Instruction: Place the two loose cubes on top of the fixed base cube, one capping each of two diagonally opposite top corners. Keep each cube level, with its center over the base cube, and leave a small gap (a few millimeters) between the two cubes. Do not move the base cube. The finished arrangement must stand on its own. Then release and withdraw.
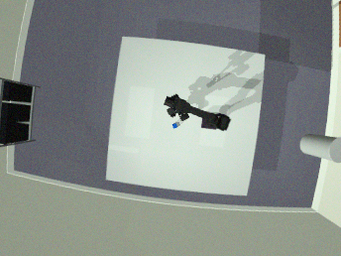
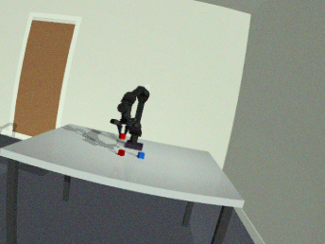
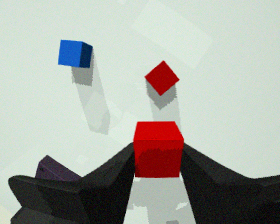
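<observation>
Now: the blue cube 140 mm to the left of my gripper tip, 100 mm below it and 30 mm ahead of it.
</observation>
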